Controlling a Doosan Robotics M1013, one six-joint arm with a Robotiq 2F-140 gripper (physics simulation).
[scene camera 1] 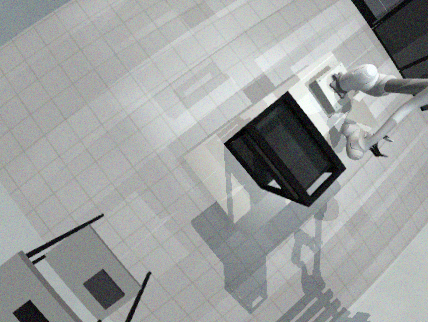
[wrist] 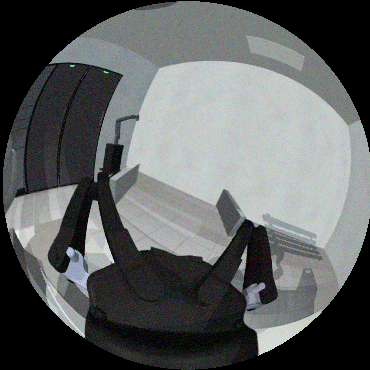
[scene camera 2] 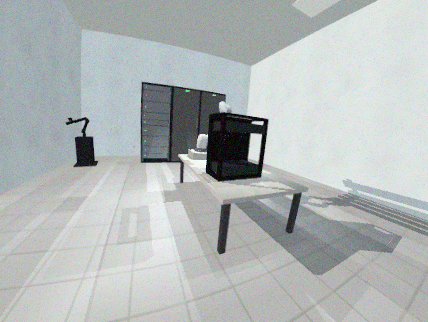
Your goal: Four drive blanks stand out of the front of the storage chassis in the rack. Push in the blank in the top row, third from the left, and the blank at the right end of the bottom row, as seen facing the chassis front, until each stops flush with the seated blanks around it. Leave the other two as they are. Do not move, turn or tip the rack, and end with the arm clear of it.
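Where they show: gripper, fingertip midpoint: (scene camera 1: 389, 149) (wrist: 179, 184); arm's base, origin of the base link: (scene camera 1: 340, 85) (scene camera 2: 201, 151).
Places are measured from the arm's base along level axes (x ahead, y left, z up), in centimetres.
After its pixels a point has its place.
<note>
The black rack (scene camera 1: 313, 131) @[x 89.9, y -18.1, z 50.2 cm] (scene camera 2: 263, 150) @[x 119.7, y 2.6, z 19.1 cm] stands upright on the light table (scene camera 1: 215, 175) @[x 137.2, y -33.0, z -9.7 cm] (scene camera 2: 260, 195) @[x 149.4, y -32.5, z -10.3 cm]. The chassis front and its drive blanks do not show in any view, so how far each blank stands out cannot be told. My gripper (scene camera 1: 386, 147) @[x 29.7, y 57.4, z 20.0 cm] (wrist: 179, 184) @[x 29.7, y 57.4, z 20.0 cm] is open, with nothing between its fingers. In scene camera 1 it is to the right of the rack, with a gap between them. The wrist view looks past the fingertips to the floor and a pale wall, and the rack does not show there. The rack hides the gripper in scene camera 2.
The white arm (scene camera 1: 360, 80) @[x 8.0, y 1.3, z 21.4 cm] (scene camera 2: 202, 141) @[x 7.5, y -2.9, z 16.6 cm] stands on its base at the table's far end, and one white joint shows above the rack's top in scene camera 2. Tall dark cabinets (scene camera 2: 186, 120) (wrist: 80, 125) and a black pedestal (scene camera 2: 85, 150) (wrist: 112, 157) stand beyond. A grey cart (scene camera 1: 75, 250) is at lower left.
</note>
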